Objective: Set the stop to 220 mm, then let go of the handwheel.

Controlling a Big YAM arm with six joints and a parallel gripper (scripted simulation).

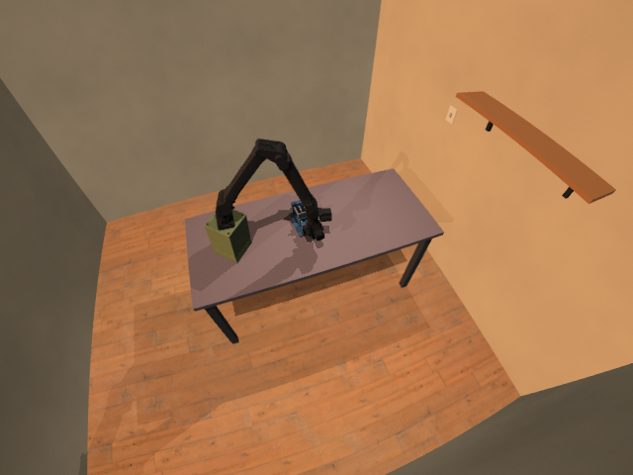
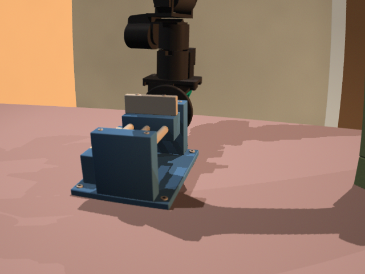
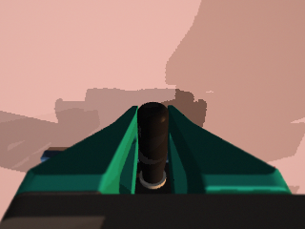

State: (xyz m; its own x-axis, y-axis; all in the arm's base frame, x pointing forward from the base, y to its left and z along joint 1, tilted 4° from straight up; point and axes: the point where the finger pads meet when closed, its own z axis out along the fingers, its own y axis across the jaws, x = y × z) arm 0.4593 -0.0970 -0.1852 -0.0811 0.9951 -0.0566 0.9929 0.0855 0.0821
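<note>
The grey stop plate is 130 mm to the left of my hand and 50 mm above it. From my hand the other things lie so: black crank handle 10 mm to the left.
</note>
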